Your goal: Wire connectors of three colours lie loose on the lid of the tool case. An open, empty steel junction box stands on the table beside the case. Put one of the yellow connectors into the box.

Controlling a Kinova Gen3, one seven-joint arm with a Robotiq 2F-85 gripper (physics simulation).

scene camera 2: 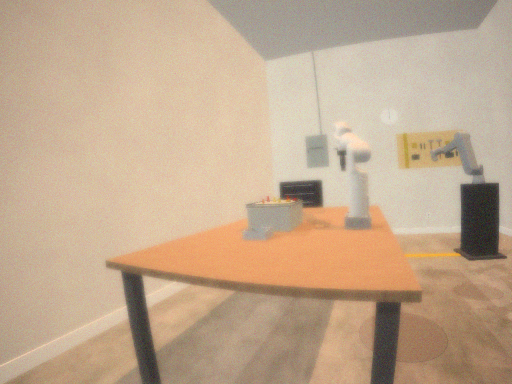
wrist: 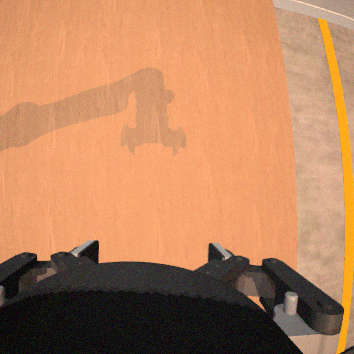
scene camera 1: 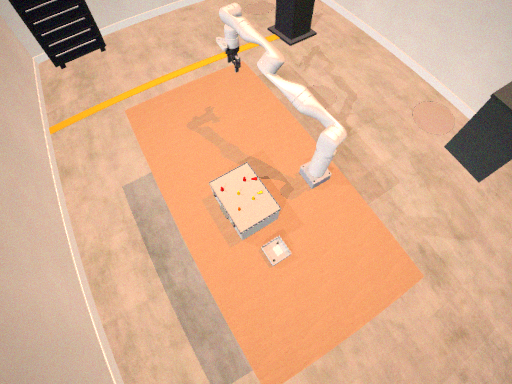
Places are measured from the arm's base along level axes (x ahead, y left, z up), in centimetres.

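Where they show: gripper, between the fingertips: (scene camera 2: 343, 171) (wrist: 153, 254) (scene camera 1: 233, 67); arm's base, origin of its link: (scene camera 2: 358, 214) (scene camera 1: 316, 169).
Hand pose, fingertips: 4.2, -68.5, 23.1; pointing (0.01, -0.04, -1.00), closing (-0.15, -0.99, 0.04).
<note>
Each offset is from my fingertips to the top centre of the thing, as dx, dy, dz. Level surfaces: height alone.
Three yellow connectors @(+38.1, +58.6, -13.7) (scene camera 1: 238, 193) @(+34.2, +64.8, -13.7) (scene camera 1: 253, 198) @(+29.9, +64.3, -14.7) (scene camera 1: 260, 192) lie apart on the lid of the grey tool case @(+37.1, +60.8, -15.8) (scene camera 1: 252, 215) (scene camera 2: 272, 218). Several red connectors @(+31.7, +54.4, -13.4) (scene camera 1: 244, 178) @(+43.2, +52.4, -13.4) (scene camera 1: 222, 189) and an orange connector @(+42.5, +65.3, -13.9) (scene camera 1: 239, 209) lie on the same lid. In scene camera 2 the connectors are small and blurred. The open steel junction box @(+38.7, +88.7, -25.2) (scene camera 1: 276, 251) (scene camera 2: 257, 233) stands on the table beside the case, with no connector visible inside. My gripper (scene camera 1: 237, 69) (scene camera 2: 343, 167) (wrist: 153, 254) is open and empty, high up near the table's far end, well away from the case and the box.
The orange-brown table @(dz -29.0) (scene camera 1: 320, 270) (scene camera 2: 300, 260) (wrist: 150, 200) carries the arm's base (scene camera 1: 315, 175) (scene camera 2: 358, 222), near the case. The arm's shadow falls on the table top. A black drawer cabinet (scene camera 1: 60, 30) (scene camera 2: 301, 193) and a dark pedestal (scene camera 1: 295, 20) (scene camera 2: 480, 220) stand beyond the table.
</note>
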